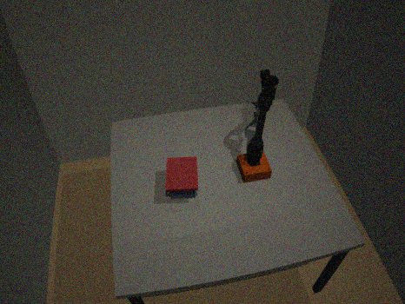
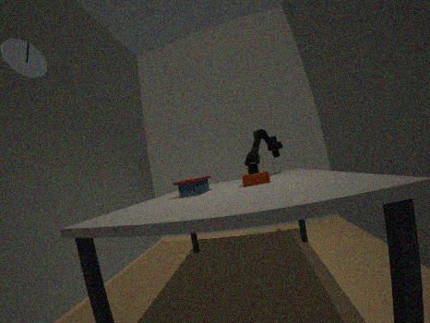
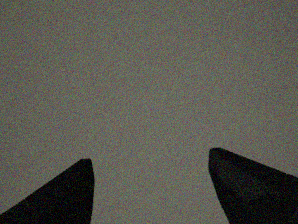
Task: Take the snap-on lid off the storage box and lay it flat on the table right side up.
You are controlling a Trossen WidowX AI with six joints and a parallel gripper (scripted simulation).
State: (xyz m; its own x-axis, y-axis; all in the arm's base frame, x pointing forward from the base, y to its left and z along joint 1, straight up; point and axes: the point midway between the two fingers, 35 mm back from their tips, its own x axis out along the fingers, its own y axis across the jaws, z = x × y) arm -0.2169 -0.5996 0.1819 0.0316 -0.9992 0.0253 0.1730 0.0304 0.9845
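Right now my gripper tip is 680 mm to the right of the lid, 640 mm short of it and 150 mm above it. From my gripper tip the other things lie so: storage box: 680 mm to the left, 640 mm ahead, 200 mm below.
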